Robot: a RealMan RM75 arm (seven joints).
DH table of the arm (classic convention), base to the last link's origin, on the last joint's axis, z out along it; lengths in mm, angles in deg. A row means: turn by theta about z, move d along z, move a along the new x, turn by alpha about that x. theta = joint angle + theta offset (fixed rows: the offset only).
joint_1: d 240.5; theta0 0; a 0; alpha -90
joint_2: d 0; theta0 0; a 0; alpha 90
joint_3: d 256; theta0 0; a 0; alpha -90
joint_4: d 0; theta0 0; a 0; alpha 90
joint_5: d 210; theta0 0; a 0; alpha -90
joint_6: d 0; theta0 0; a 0; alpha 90
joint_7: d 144; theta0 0; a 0; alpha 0
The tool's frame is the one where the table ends.
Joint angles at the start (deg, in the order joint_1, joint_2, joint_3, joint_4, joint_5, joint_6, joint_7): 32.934 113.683 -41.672 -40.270 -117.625 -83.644 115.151
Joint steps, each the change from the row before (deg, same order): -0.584 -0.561 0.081 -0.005 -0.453 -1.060 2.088; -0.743 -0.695 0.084 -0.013 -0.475 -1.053 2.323; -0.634 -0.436 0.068 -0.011 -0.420 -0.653 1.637; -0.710 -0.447 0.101 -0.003 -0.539 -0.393 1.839; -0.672 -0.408 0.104 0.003 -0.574 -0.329 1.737; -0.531 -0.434 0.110 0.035 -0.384 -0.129 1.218
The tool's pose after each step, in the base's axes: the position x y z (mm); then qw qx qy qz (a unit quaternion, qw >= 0). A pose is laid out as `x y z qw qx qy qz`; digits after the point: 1 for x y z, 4 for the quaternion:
276.7 360.2 42.6 0.1245 -0.8475 0.4750 0.2014
282.9 355.3 46.9 0.1185 -0.8374 0.4958 0.1970
288.1 351.2 49.6 0.1148 -0.8293 0.5116 0.1932
294.3 347.0 52.5 0.1135 -0.8191 0.5296 0.1887
300.2 342.9 55.1 0.1126 -0.8090 0.5468 0.1840
305.3 340.1 58.1 0.1140 -0.8011 0.5592 0.1805

